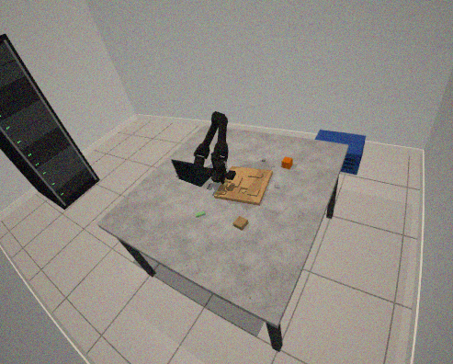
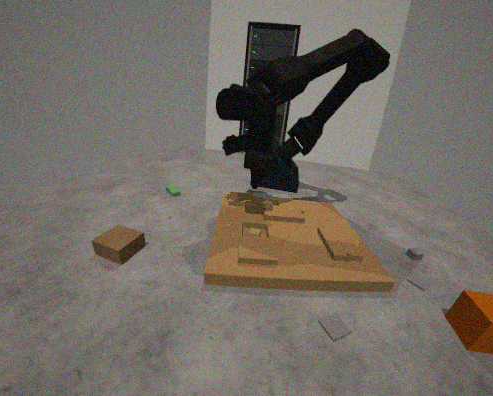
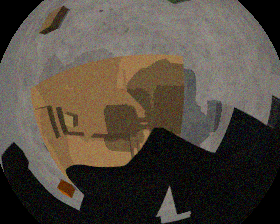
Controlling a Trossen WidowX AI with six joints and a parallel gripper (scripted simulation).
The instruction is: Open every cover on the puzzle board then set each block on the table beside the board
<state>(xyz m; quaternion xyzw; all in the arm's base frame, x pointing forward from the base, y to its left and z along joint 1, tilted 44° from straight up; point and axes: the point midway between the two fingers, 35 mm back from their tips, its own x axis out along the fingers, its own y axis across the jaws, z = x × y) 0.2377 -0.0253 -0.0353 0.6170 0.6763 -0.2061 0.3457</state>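
Right now the tan puzzle board is 90 mm ahead of my gripper tip, 80 mm to the left of it and 40 mm below it. Also, from my gripper tip: small green piece: 20 mm behind, 230 mm to the right, 50 mm below; then orange cube: 260 mm ahead, 370 mm to the left, 30 mm below; then brown block: 240 mm ahead, 180 mm to the right, 40 mm below.
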